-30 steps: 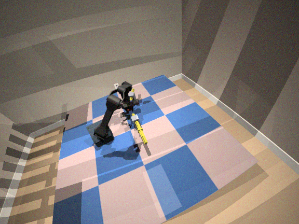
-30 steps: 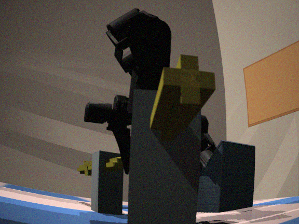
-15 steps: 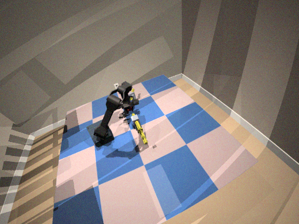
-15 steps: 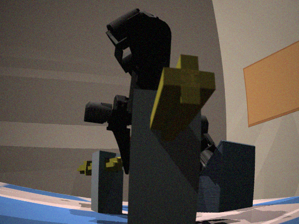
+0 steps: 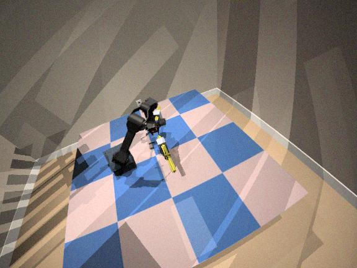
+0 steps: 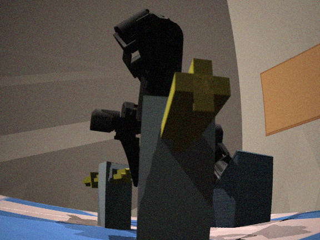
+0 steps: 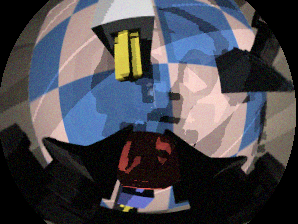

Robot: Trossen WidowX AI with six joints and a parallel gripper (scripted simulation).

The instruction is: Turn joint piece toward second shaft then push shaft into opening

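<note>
The red joint piece is 3 cm above my gripper tip, 2 cm to the left of it and 1 cm ahead of it.
</note>
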